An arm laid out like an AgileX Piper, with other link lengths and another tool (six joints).
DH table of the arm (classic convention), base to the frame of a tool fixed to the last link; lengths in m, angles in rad. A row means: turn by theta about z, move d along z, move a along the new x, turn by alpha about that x. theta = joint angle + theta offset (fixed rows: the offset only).
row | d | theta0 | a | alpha
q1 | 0.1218 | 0 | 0 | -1.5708
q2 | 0 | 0.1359 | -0.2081 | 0
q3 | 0 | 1.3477 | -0.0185 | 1.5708
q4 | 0.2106 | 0 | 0 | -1.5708
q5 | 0 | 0 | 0 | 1.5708
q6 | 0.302 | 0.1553 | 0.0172 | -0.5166
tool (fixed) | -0.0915 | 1.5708 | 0 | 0
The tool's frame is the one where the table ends.
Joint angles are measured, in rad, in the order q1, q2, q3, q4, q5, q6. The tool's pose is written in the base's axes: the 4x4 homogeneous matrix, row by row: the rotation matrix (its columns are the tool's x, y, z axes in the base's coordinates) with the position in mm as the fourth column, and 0 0 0 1 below. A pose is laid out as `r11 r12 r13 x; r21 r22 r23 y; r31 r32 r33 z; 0 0 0 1`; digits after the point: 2 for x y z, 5 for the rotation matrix.
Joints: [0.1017 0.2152 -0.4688 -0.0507 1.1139 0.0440]
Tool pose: -0.30660 0.69570 0.64962 141.83; 0.85078 -0.10573 0.51478 -37.33; 0.42681 0.71051 -0.55947 109.59; 0 0 0 1
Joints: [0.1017 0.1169 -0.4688 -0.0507 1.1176 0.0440]
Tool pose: -0.34559 0.62588 0.69917 141.77; 0.84681 -0.11302 0.51974 -37.35; 0.40432 0.77168 -0.49095 122.55; 0 0 0 1
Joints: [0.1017 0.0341 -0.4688 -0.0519 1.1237 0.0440]
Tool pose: -0.37496 0.56509 0.73490 140.35; 0.84441 -0.11898 0.52232 -37.77; 0.38259 0.81641 -0.43255 132.92; 0 0 0 1
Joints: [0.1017 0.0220 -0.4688 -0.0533 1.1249 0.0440]
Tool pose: -0.37849 0.55601 0.74000 140.03; 0.84472 -0.11935 0.52173 -38.10; 0.37841 0.82256 -0.42450 134.42; 0 0 0 1
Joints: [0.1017 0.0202 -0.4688 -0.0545 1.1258 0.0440]
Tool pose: -0.37832 0.55511 0.74076 139.87; 0.84531 -0.11896 0.52086 -38.38; 0.37726 0.82322 -0.42424 134.56; 0 0 0 1
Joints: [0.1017 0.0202 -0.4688 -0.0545 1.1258 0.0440]
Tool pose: -0.37832 0.55511 0.74076 139.87; 0.84531 -0.11896 0.52086 -38.38; 0.37726 0.82322 -0.42424 134.56; 0 0 0 1
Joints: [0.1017 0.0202 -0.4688 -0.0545 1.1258 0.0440]
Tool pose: -0.37832 0.55511 0.74076 139.87; 0.84531 -0.11896 0.52086 -38.38; 0.37726 0.82322 -0.42424 134.56; 0 0 0 1
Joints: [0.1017 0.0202 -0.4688 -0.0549 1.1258 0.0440]
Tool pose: -0.37816 0.55506 0.74088 139.87; 0.84552 -0.11879 0.52057 -38.46; 0.37696 0.82328 -0.42439 134.58; 0 0 0 1
